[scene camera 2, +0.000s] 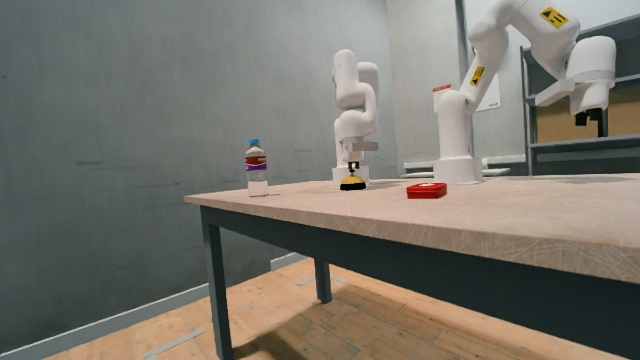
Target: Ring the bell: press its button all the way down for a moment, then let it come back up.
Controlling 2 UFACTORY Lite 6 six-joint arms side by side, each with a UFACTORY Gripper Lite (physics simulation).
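Pixels of known places: left hand, its tool point: (587, 118); right hand, its tool point: (353, 165); left arm's base, origin of its link: (455, 183).
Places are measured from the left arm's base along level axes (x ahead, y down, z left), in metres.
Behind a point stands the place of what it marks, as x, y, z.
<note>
The bell (353, 183) @[0.223, -0.022, -0.225], a yellow dome on a black base with a small button on top, stands upright on the table (500, 210) @[0.414, 0.000, 0.189], right of the bottle. My right gripper (353, 170) @[0.192, -0.077, -0.246] points straight down directly over the bell, its fingertips at or very close to the button. Whether they touch it, and how far down the button is, is too small to tell. Whether its fingers are open or shut is also too small to tell. My left gripper (589, 121) @[0.026, -0.142, 0.287] is high at the right of the picture, far from the bell, pointing down, open and empty.
A clear bottle (257, 172) @[0.445, -0.078, -0.424] with a blue cap stands left of the bell, near the table's left end. A red box (426, 190) @[0.341, -0.017, 0.056] lies right of the bell. A shelf rack (585, 145) stands behind, at the right.
</note>
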